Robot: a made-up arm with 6 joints.
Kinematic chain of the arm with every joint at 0, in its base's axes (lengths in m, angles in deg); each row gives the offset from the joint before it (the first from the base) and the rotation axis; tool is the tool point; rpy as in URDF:
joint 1: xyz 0 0 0.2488 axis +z
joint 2: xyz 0 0 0 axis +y
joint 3: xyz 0.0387 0 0.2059 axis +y
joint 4: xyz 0.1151 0 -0.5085 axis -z
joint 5: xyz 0 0 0 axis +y
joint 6: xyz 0.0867 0 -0.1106 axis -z
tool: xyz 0 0 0 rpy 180 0 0
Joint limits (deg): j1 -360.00..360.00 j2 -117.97..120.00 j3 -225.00..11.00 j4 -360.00..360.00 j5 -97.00..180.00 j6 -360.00..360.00
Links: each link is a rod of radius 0.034 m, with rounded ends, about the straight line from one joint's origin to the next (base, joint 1, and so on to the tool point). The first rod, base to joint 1, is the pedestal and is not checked.
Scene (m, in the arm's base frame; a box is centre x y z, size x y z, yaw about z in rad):
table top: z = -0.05
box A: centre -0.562 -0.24 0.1 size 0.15 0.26 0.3 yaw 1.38
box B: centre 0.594 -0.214 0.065 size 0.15 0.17 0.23 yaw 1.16
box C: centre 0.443 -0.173 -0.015 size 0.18 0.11 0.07 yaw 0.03
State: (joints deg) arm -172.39 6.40 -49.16 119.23 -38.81 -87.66
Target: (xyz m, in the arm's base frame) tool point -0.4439 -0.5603 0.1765
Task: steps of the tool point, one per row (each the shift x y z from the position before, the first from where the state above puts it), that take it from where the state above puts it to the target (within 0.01 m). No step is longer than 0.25 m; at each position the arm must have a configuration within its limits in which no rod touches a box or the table.
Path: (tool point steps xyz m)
1: -0.0642 0.0266 0.1151
2: -0.0317 0.0354 0.1357
3: 0.0068 0.0366 0.1478
4: -0.0307 -0.1290 -0.0325
5: 0.0006 -0.1345 -0.0326
6: 0.0326 -0.1321 -0.0327
7: 0.0268 -0.1691 -0.0971
8: 0.0913 -0.1512 -0.1122

